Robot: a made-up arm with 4 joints.
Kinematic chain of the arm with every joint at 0, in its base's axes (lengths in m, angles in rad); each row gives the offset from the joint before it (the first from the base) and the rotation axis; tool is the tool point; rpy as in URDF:
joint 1: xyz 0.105 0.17 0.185 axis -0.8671 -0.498 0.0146
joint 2: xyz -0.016 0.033 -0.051 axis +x
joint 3: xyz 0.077 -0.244 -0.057 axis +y
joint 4: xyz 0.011 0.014 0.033 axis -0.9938 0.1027 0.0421
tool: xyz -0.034 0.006 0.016 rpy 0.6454 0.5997 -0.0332
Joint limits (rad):
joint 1: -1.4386..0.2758
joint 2: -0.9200..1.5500
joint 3: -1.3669..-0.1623
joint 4: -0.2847..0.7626
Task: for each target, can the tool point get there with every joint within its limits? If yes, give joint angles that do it. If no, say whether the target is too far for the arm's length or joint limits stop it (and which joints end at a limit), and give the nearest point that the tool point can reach.
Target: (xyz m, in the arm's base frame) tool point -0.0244 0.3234 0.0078
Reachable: yes | joints -1.1352 0.7772 -1.2038 -0.1841
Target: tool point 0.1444 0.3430 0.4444
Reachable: no: joint limits stop it (at a limit: joint 1, joint 2, joint 3, joint 4) | nearest point 0.0255 0.4405 0.2267 | short by 0.266 m
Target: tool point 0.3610 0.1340 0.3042
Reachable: no: joint limits stop it (at a limit: joint 2, joint 3) | nearest point 0.1429 0.0477 0.2816 | short by 0.236 m
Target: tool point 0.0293 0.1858 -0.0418
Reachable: yes | joints -0.7718 0.5293 -0.8425 0.3910
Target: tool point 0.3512 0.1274 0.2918
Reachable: no: joint limits stop it (at a limit: joint 2, joint 3) | nearest point 0.1453 0.0435 0.2745 | short by 0.223 m
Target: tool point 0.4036 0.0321 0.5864
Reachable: no: too far | nearest point 0.1243 0.0740 0.3253 | short by 0.385 m
